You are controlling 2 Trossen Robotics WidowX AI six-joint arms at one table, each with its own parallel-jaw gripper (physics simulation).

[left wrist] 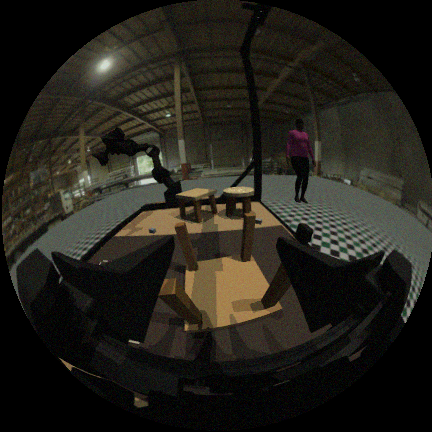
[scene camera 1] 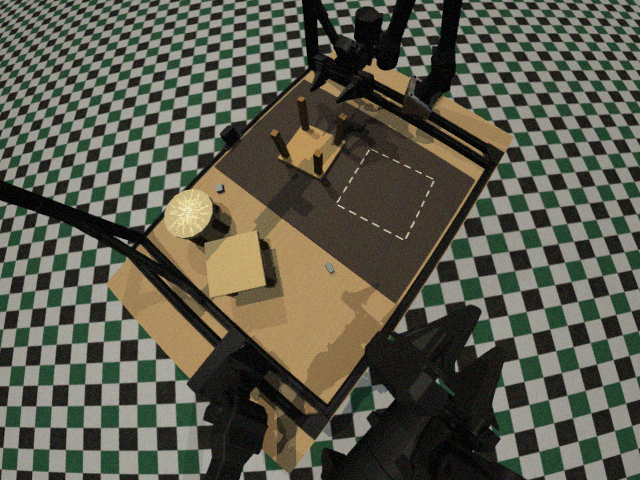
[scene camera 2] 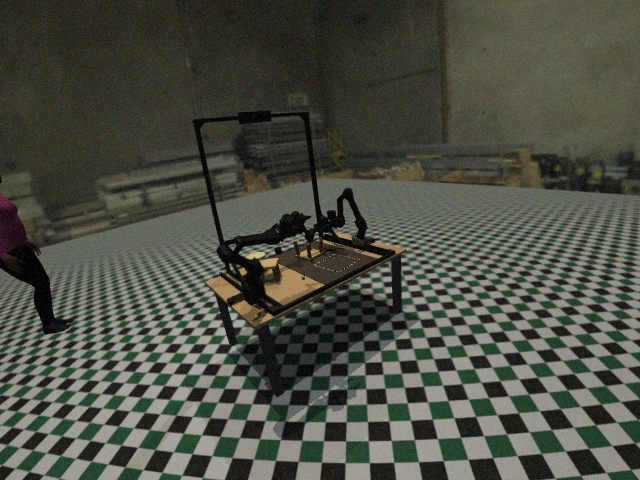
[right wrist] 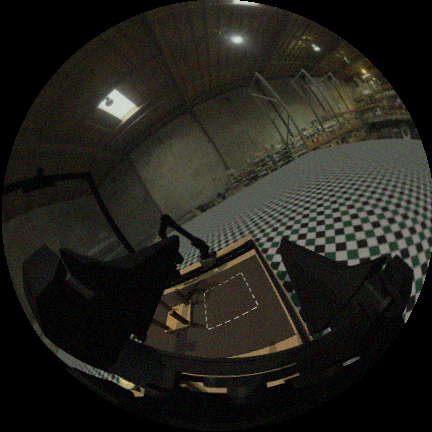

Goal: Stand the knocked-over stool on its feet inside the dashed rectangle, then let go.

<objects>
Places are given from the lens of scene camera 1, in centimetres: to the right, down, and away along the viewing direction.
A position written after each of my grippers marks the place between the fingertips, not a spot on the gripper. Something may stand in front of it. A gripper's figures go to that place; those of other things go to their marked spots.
my left gripper [scene camera 1: 323, 96]: 1, -38, 57
my right gripper [scene camera 1: 490, 329]: 17, 9, 21
round golden-topped stool [scene camera 1: 189, 214]: -34, -7, 56
dark mat [scene camera 1: 387, 193]: 20, -14, 67
</objects>
